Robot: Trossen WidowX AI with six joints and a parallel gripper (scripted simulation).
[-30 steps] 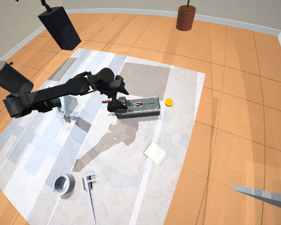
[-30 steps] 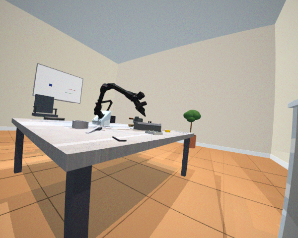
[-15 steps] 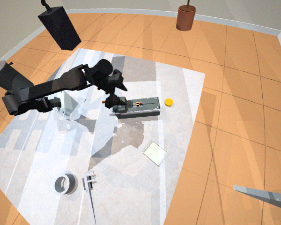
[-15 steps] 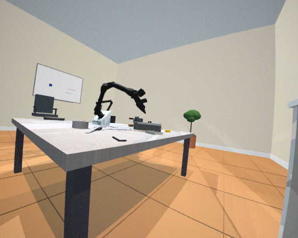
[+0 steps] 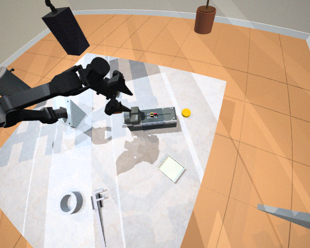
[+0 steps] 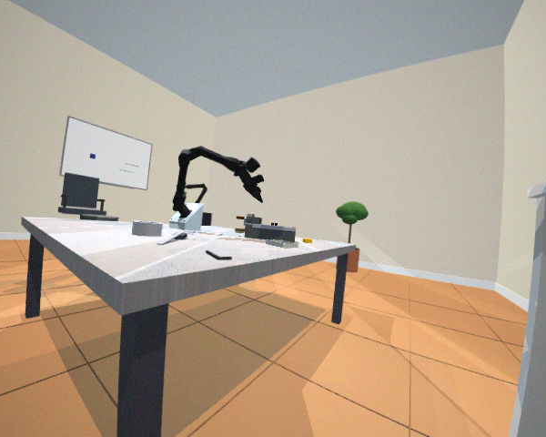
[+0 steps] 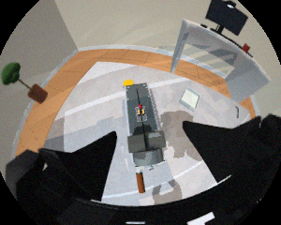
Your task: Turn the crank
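Right now my gripper tip is 110 mm past the orange-brown crank handle, 100 mm above it and 20 mm to the left of it. The rest, counted from my gripper tip: pale square tile: 240 mm ahead, 200 mm below, 180 mm to the right; then red pointer: 120 mm below, 90 mm ahead, 40 mm to the left; then yellow disc: 230 mm ahead, 190 mm below, 140 mm to the left.
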